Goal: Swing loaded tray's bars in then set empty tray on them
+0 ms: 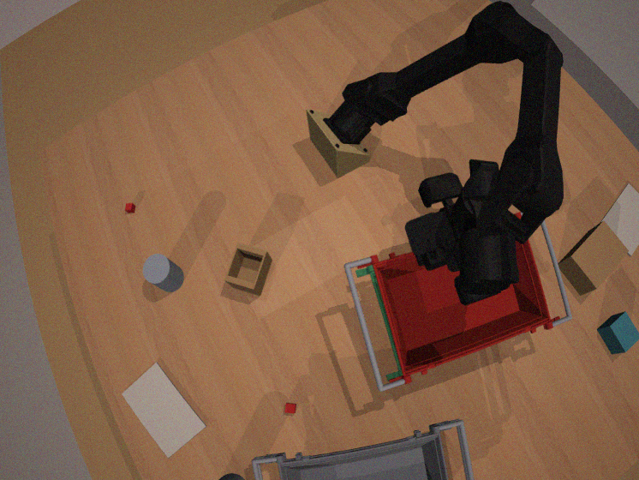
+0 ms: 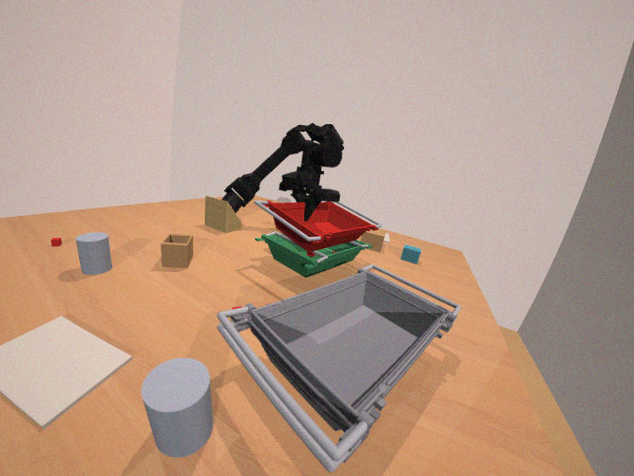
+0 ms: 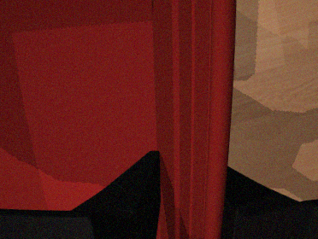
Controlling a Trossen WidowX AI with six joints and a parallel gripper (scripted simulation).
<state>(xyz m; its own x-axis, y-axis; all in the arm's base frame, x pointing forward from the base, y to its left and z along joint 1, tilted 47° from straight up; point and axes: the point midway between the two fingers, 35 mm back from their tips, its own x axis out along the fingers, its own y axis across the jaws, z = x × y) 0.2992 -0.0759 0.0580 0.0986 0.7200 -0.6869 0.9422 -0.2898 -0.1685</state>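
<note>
My gripper tip is now 7 cm short of the red tray, 2 cm to the left of it and 2 cm below it. Round my gripper tip: box: 19 cm behind, 27 cm to the right, 8 cm below; then tan block: 18 cm ahead, 28 cm to the left, 7 cm below; then teal cube: 33 cm ahead, 23 cm to the left, 8 cm below.
</note>
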